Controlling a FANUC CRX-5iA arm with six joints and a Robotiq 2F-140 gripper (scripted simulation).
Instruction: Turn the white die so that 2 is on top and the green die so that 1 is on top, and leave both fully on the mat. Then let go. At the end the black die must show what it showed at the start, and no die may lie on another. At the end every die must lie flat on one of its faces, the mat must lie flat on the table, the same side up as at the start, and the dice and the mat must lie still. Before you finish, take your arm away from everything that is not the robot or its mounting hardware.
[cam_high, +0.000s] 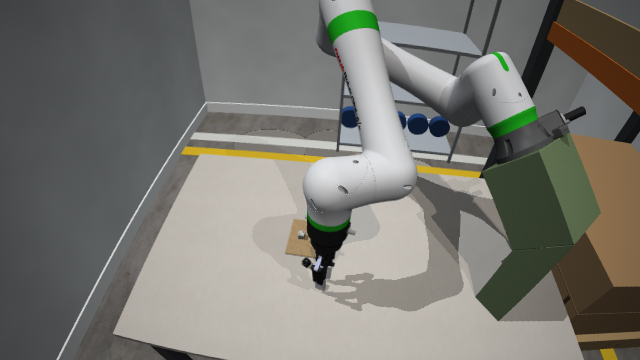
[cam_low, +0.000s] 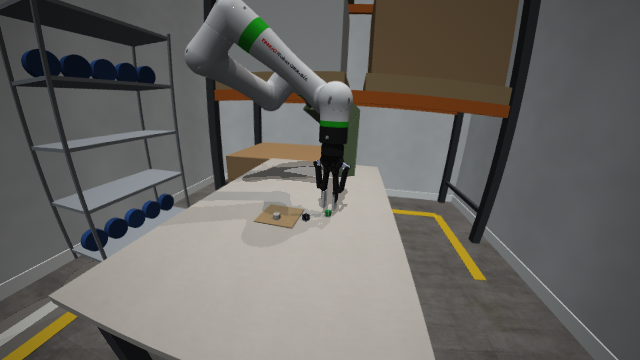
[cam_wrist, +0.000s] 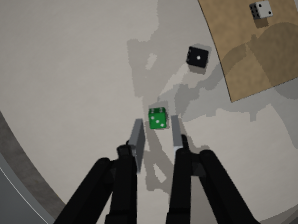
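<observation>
Right now the green die is 5 cm below my hand. Round my hand: mat: 2 cm ahead, 17 cm to the right, 6 cm below; black die: 4 cm ahead, 8 cm to the right, 5 cm below; white die: 5 cm ahead, 18 cm to the right, 5 cm below.
</observation>
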